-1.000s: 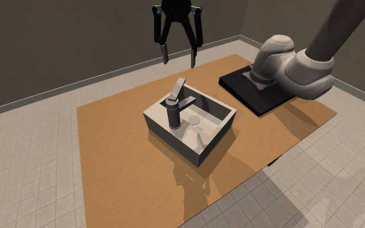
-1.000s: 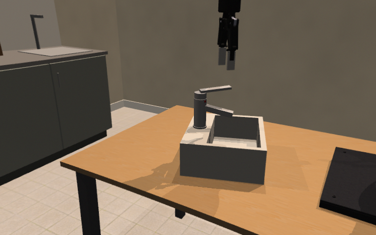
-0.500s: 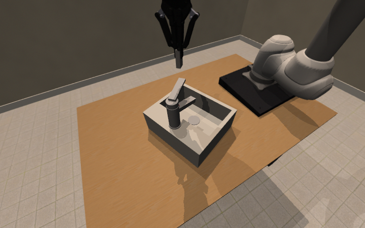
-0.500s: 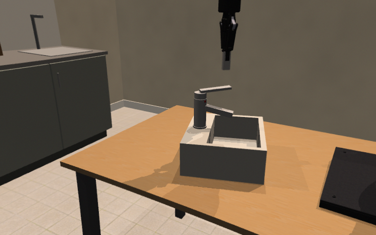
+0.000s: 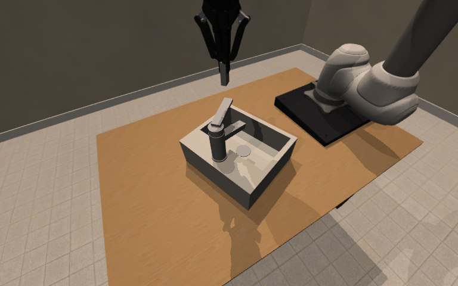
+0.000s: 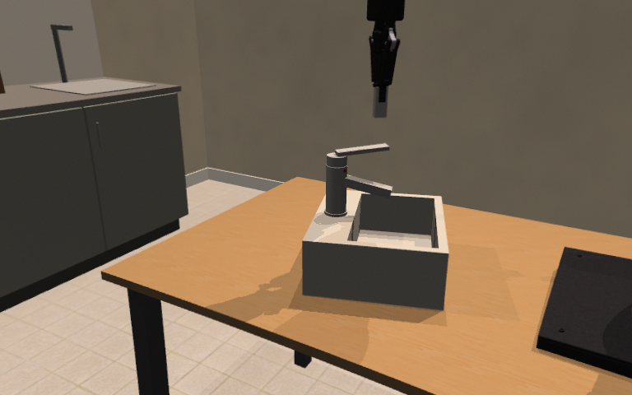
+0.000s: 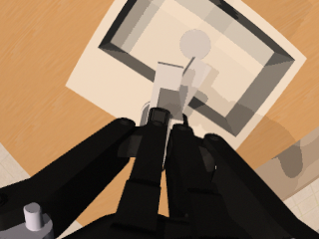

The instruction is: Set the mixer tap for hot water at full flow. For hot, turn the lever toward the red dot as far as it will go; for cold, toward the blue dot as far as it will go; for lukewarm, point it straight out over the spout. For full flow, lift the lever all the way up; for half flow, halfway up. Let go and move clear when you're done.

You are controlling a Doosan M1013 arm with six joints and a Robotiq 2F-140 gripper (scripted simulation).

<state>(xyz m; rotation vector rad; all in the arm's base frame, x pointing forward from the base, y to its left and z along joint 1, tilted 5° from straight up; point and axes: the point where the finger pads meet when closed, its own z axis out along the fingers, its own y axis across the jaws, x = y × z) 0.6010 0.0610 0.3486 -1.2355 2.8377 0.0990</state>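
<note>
Right now my hand is 3 cm short of the flat lever, 3 cm to the right of it and 11 cm above it. The rest, counted from my hand: grey mixer tap: 4 cm ahead, 5 cm to the left, 15 cm below; then square sink basin: 4 cm behind, 2 cm to the left, 34 cm below.
</note>
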